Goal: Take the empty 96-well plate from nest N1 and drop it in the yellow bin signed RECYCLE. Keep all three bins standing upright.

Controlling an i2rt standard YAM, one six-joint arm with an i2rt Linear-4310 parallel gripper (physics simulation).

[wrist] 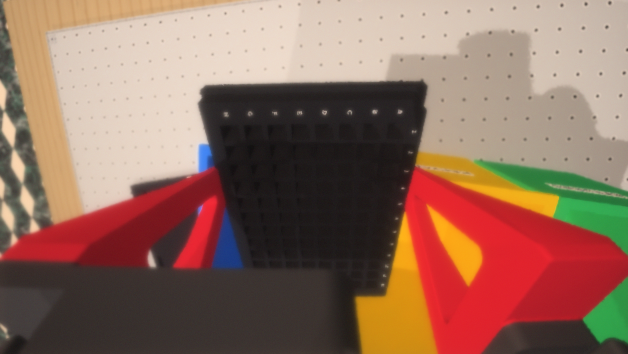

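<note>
A black 96-well plate (320, 187) with white row letters fills the middle of the wrist view. My gripper (314, 177) is shut on it, with one red finger pressed against each long side. The plate is held up in front of the bins. The yellow bin (400, 320) shows below and to the right of the plate, partly hidden by the plate and the right finger; the writing on its sign is blurred. Nest N1 cannot be made out.
A green bin (595, 225) stands at the right, beside the yellow one. A blue bin (227, 247) shows behind the plate's left side. A dark object (175, 235) lies behind the left finger. A white perforated board (150, 75) has a wooden border (30, 100).
</note>
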